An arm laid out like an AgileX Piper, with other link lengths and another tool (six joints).
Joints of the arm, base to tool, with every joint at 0 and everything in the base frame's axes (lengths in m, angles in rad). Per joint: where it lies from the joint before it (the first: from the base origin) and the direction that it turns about. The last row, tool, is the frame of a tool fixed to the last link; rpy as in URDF.
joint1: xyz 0 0 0.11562 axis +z
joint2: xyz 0 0 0 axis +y
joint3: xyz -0.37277 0 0.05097 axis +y
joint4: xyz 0.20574 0 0.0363 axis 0.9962 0 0.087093
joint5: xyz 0 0 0 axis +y
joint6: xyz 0.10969 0 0.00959 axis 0.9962 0 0.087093
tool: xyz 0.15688 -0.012 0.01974 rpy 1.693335 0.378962 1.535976
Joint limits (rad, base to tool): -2.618..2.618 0..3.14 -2.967..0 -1.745..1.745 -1.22..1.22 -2.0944..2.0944
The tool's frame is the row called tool.
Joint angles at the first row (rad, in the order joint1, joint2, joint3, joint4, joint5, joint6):
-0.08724, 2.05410, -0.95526, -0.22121, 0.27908, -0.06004
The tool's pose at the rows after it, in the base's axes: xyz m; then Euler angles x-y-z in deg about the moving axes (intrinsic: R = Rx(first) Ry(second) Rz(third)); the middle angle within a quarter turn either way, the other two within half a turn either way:
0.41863, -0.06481, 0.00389, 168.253, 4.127, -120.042
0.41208, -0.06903, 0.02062, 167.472, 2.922, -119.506
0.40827, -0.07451, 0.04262, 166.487, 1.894, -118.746
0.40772, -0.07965, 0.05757, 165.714, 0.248, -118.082
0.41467, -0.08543, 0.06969, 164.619, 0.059, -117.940
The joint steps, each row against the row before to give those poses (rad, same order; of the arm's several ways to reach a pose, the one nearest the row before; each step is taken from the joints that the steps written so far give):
0.00001, -0.00888, -0.00488, -0.00005, 0.03468, 0.00005
0.00000, -0.03978, -0.02961, 0.00195, 0.08899, 0.00088
-0.00001, -0.04235, -0.05307, 0.00086, 0.11116, 0.00097
0.00000, -0.01387, -0.06971, 0.00208, 0.11001, -0.00001
-0.00001, -0.00088, -0.06496, -0.01239, 0.06840, -0.00002

